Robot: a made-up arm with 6 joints.
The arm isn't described. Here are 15 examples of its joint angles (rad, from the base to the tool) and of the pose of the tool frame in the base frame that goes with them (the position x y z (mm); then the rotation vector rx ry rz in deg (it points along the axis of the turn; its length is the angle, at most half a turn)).
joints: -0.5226 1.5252 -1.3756 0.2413 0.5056 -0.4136
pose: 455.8 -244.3 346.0 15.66 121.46 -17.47
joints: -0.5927 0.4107 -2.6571 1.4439 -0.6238 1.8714
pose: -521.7 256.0 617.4 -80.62 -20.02 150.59
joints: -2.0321 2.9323 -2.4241 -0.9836 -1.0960 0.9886
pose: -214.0 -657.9 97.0 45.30 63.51 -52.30
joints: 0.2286 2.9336 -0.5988 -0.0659 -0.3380 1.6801
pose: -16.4 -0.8 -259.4 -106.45 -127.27 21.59
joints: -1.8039 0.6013 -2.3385 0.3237 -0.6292 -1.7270
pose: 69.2 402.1 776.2 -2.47 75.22 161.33
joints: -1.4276 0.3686 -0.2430 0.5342 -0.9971 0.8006
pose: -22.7 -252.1 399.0 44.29 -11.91 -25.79
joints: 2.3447 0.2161 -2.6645 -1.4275 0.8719 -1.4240
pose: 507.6 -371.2 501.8 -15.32 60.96 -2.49
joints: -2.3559 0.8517 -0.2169 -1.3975 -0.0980 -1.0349
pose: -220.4 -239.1 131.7 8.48 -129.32 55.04
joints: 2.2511 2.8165 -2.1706 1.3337 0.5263 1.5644
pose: -471.6 476.6 -35.6 -22.72 -121.92 -5.08
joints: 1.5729 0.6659 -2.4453 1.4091 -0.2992 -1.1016
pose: 40.4 -354.1 816.8 29.41 -6.84 108.15
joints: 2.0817 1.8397 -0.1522 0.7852 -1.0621 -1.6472
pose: -23.9 215.2 -58.8 -120.30 11.20 -13.32
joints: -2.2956 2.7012 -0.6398 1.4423 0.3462 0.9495
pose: -2.7 -72.6 -236.8 -104.82 109.78 -24.73
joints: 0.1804 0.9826 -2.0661 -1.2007 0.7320 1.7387
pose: 95.5 -69.3 827.2 45.44 30.02 30.18
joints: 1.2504 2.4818 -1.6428 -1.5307 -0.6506 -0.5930
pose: 107.3 585.9 -17.6 -118.10 -31.71 14.13
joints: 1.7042 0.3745 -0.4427 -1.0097 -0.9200 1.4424
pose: -122.0 216.9 447.1 -75.64 24.94 136.89
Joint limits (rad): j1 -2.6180..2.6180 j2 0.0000..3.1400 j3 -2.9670..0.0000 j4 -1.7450..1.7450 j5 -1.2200..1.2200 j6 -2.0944..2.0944
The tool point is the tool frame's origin. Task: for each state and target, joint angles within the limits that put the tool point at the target. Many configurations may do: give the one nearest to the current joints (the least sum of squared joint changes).
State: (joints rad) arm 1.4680 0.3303 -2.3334 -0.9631 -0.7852 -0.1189
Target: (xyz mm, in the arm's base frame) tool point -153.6 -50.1 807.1
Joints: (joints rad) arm 1.0426 0.7258 -1.9612 -1.1855 -1.0127 -0.1189
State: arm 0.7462 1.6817 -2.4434 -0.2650 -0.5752 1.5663
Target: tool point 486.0 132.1 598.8
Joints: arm 0.2302 1.6062 -1.6868 -0.2177 -0.6437 1.5663
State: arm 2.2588 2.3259 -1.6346 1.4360 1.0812 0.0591
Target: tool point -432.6 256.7 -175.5
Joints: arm 2.3968 2.8096 -1.6835 1.4653 0.8760 0.0591
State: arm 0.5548 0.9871 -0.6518 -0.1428 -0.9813 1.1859
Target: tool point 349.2 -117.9 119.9
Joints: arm -0.2966 1.3374 -0.3305 0.1025 -0.8702 1.1859
